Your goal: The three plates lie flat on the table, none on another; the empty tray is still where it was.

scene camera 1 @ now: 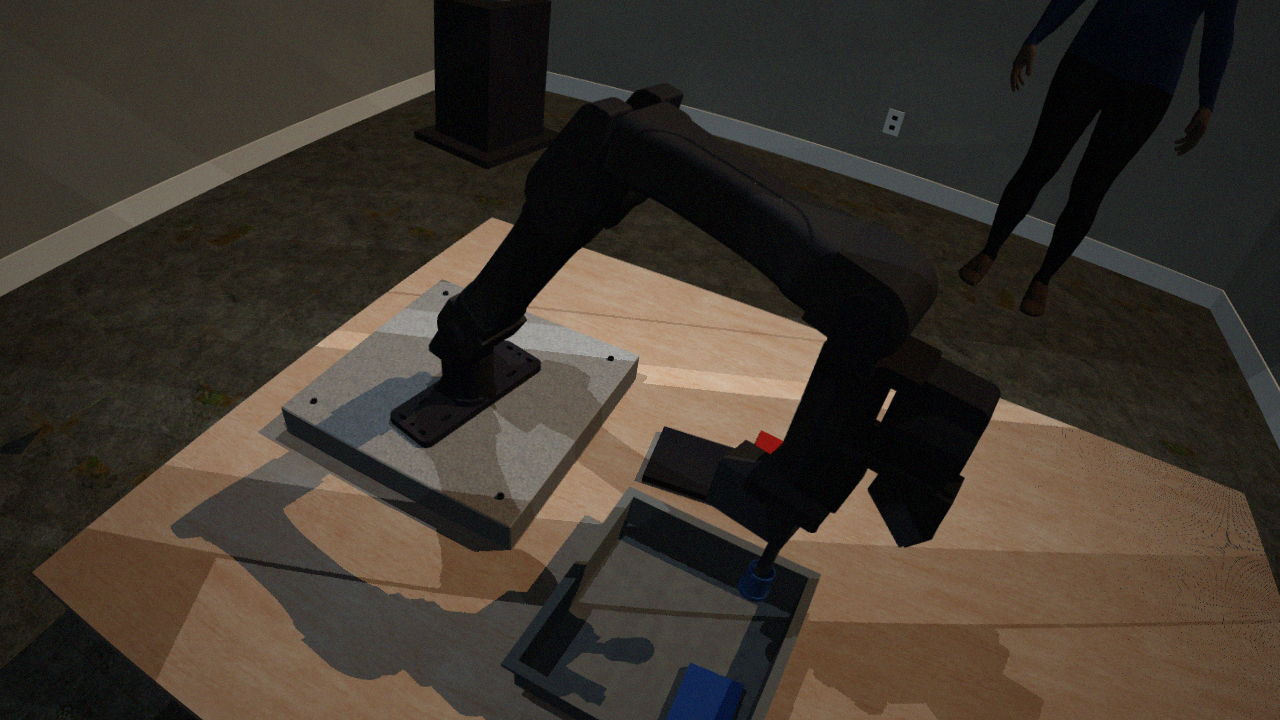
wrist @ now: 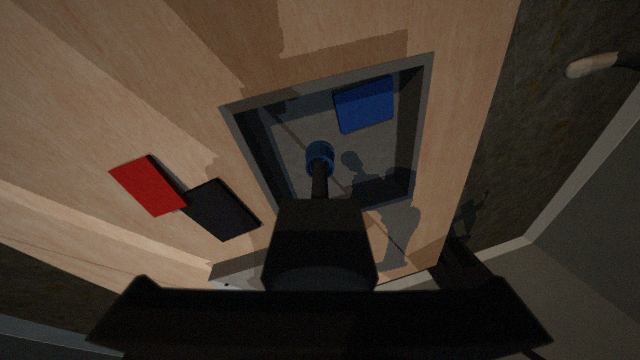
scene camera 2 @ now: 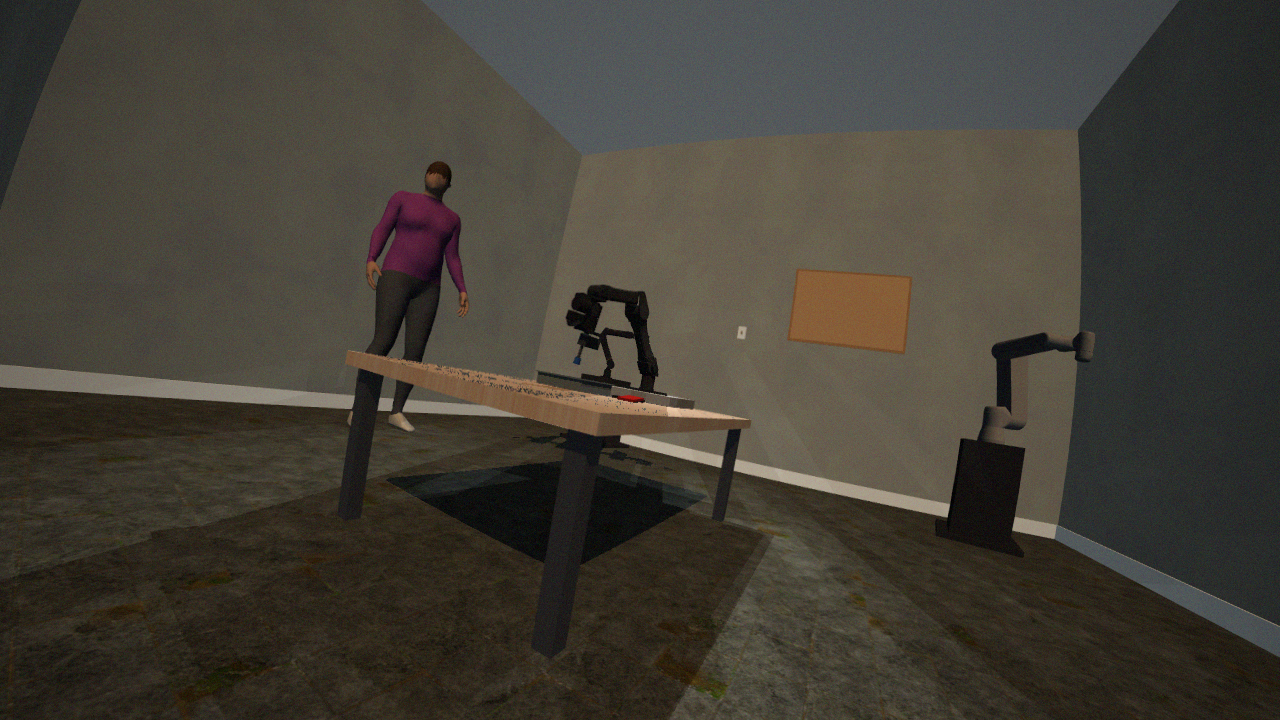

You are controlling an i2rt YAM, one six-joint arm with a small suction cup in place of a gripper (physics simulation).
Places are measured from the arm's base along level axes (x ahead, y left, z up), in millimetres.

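Pixels of known places: end effector, tool point: (scene camera 1: 752, 589) (wrist: 320, 154) (scene camera 2: 576, 363); arm's base, origin of the base link: (scene camera 1: 469, 393) (scene camera 2: 645, 391).
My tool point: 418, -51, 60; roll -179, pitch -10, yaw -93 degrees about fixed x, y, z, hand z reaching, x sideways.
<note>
For each thing: its middle in the pictures, then the offset to it from my tool point, as dx, dy, dz. Level surfaces: height alone.
- blue plate, body centre: (scene camera 1: 701, 713) (wrist: 364, 106) +21, -84, -96
- grey tray, body centre: (scene camera 1: 670, 631) (wrist: 337, 157) (scene camera 2: 574, 383) -49, -40, -79
- black plate, body centre: (scene camera 1: 703, 468) (wrist: 220, 213) -146, +181, -99
- red plate, body centre: (scene camera 1: 785, 463) (wrist: 152, 188) (scene camera 2: 630, 398) -68, +254, -93
- wooden table, its level: dz -104
The blue plate (scene camera 1: 702, 696) (wrist: 365, 107) is inside the grey tray (scene camera 1: 689, 535) (wrist: 300, 127), near the wall farthest from the arm's base. The black plate (scene camera 1: 682, 461) (wrist: 220, 210) lies on the table outside the tray. The red plate (scene camera 1: 768, 441) (scene camera 2: 631, 398) (wrist: 147, 186) is beside it; one corner meets the black plate's edge, and whether it overlaps is unclear. The arm hides part of both in scene camera 1. My suction cup (scene camera 1: 757, 583) (scene camera 2: 577, 360) (wrist: 320, 159) is blue, bare, and hangs over the tray, with no plate on it.
The arm stands on a grey slab (scene camera 1: 554, 394) beside the tray. The wooden table (scene camera 1: 939, 573) (scene camera 2: 501, 386) has dark legs. A person (scene camera 1: 1092, 107) stands past the table, and another person (scene camera 2: 418, 241) shows in scene camera 2. A second arm stands on a dark pedestal (scene camera 2: 984, 492).
</note>
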